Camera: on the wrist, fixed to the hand. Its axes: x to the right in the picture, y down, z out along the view.
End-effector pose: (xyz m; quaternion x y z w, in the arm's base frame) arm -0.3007 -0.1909 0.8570 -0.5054 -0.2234 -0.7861 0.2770
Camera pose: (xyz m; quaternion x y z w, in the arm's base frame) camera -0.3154 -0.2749 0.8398 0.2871 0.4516 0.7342 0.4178
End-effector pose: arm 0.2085 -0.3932 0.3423 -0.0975 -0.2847 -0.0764 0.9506
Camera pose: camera 0.2612 -0.3595 0.2817 0.0288 -0.3310 -0.7368 0.5888
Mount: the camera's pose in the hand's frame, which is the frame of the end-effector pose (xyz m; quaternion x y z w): 0.0068 0.0518 -0.0696 -0.0997 -0.0730 -0.6959 0.7074
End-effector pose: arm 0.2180 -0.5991 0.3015 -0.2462 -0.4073 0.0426 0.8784
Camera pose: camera 0.2803 -0.5796 0.2440 0.0248 -0.5279 -0.6038 0.5968
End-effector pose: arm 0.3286 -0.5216 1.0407 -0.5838 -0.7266 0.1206 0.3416
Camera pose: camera 0.4121 -0.5158 1.0647 0.0674 -0.9572 -0.1822 0.2143
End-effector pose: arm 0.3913 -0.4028 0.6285 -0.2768 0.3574 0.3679 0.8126
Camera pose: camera 0.3271 -0.4199 0.5723 -0.4987 -0.0358 -0.2494 0.8294
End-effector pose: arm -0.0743 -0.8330 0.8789 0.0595 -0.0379 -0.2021 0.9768
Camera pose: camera -0.0410 -0.7815 0.8171 -0.0437 -0.0366 -0.8309 0.5535
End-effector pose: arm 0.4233 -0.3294 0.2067 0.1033 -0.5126 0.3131 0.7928
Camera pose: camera 0.4461 -0.2525 0.1730 0.3736 -0.3798 -0.3889 0.7516
